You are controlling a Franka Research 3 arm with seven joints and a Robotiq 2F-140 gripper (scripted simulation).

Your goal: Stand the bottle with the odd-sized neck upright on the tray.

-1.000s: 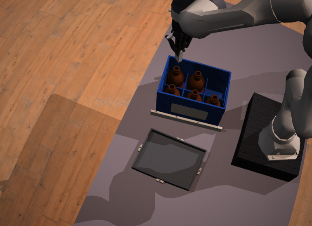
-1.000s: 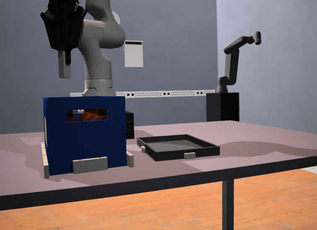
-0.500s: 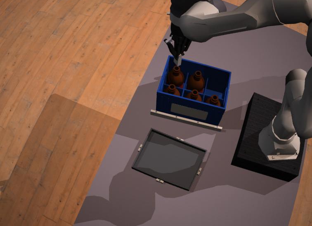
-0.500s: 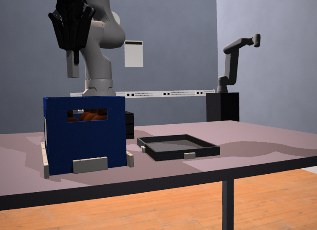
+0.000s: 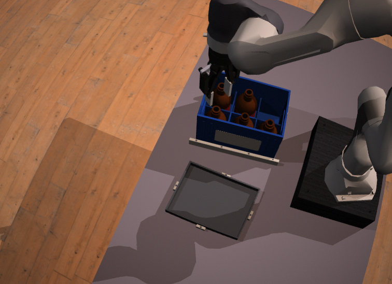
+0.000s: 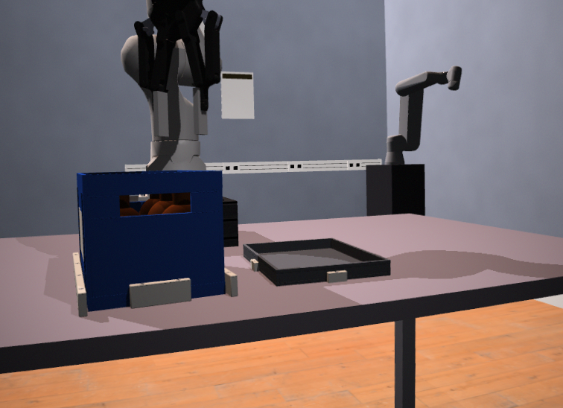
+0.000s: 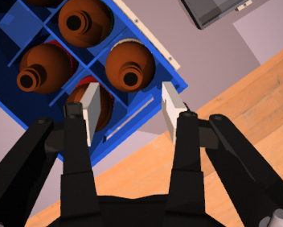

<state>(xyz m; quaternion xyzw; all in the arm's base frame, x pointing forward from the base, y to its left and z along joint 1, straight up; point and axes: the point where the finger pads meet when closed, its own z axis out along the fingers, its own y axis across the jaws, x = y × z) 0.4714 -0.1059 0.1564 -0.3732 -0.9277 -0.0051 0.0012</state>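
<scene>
My hand is 9 cm past the crate, 4 cm to the left of it and 17 cm above it. Also, from my hand: bottle: 17 cm behind, 17 cm below; dark tray: 6 cm behind, 24 cm to the left, 25 cm below.
</scene>
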